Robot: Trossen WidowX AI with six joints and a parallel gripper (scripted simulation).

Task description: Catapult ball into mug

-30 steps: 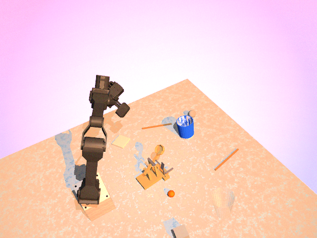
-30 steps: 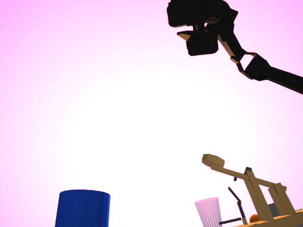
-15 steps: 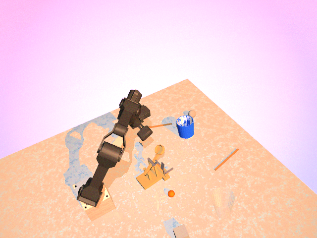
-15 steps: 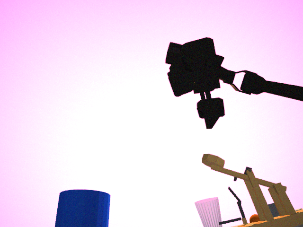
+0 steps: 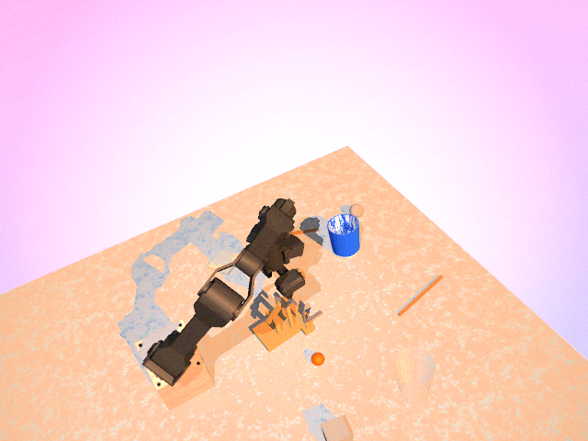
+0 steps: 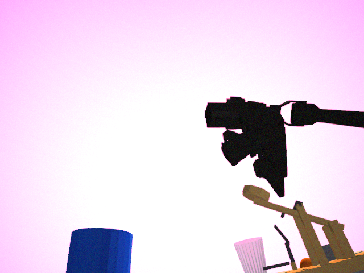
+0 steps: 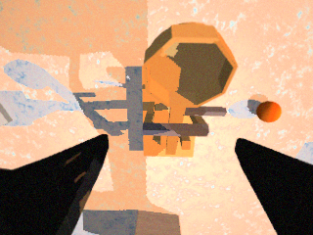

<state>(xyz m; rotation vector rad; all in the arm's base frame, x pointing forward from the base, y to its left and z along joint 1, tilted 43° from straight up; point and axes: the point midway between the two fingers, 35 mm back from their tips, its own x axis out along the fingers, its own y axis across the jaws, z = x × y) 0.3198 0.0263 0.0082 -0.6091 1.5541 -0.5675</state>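
Now: gripper tip 7 cm above the wooden catapult, 2 cm to the left of it and 1 cm short of it. Round my gripper tip: blue mug 28 cm ahead, 12 cm to the left, 11 cm below; then small box 34 cm to the right, 12 cm below, 8 cm behind; then orange ball 15 cm to the right, 13 cm below, 1 cm behind.
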